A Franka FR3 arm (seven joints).
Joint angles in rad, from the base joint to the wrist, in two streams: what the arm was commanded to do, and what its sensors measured. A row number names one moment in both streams.
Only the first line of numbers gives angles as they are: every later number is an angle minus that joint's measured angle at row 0.
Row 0, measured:
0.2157 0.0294 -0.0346 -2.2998 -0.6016 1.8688 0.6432
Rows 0 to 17, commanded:
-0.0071 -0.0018 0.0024 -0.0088 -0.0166 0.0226 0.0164
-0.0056 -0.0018 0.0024 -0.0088 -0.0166 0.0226 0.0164
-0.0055 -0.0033 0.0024 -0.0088 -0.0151 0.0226 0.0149
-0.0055 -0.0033 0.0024 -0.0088 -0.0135 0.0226 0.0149
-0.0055 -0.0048 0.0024 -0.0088 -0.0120 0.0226 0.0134
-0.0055 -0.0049 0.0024 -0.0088 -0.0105 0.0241 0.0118
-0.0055 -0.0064 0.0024 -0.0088 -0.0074 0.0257 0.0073
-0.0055 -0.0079 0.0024 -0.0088 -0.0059 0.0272 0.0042
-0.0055 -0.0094 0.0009 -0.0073 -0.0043 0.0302 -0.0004
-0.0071 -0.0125 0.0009 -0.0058 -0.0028 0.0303 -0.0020
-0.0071 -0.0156 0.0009 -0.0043 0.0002 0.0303 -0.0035
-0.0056 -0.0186 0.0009 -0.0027 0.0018 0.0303 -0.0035
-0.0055 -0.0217 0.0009 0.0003 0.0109 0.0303 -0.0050
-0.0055 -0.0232 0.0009 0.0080 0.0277 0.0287 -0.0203
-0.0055 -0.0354 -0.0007 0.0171 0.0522 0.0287 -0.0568
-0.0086 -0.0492 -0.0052 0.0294 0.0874 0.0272 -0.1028
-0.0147 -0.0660 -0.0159 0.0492 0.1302 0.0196 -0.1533
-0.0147 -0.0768 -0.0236 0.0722 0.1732 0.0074 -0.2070
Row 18, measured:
-0.0002 -0.0201 -0.0044 0.0289 0.0669 0.0213 -0.0644
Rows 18 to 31, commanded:
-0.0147 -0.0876 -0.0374 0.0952 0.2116 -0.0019 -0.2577
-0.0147 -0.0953 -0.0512 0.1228 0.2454 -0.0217 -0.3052
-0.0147 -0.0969 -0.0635 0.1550 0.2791 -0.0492 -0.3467
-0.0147 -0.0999 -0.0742 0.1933 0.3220 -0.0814 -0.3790
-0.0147 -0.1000 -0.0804 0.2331 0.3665 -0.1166 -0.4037
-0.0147 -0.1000 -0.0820 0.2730 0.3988 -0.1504 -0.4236
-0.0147 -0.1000 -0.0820 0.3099 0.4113 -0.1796 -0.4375
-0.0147 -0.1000 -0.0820 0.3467 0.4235 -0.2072 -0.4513
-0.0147 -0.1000 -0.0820 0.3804 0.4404 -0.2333 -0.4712
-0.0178 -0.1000 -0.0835 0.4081 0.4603 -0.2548 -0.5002
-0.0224 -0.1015 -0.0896 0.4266 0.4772 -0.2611 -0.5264
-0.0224 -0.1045 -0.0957 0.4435 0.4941 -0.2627 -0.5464
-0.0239 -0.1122 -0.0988 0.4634 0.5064 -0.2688 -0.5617
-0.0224 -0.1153 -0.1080 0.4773 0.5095 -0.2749 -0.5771
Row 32, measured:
-0.0042 -0.1125 -0.0977 0.4154 0.4627 -0.2350 -0.5085
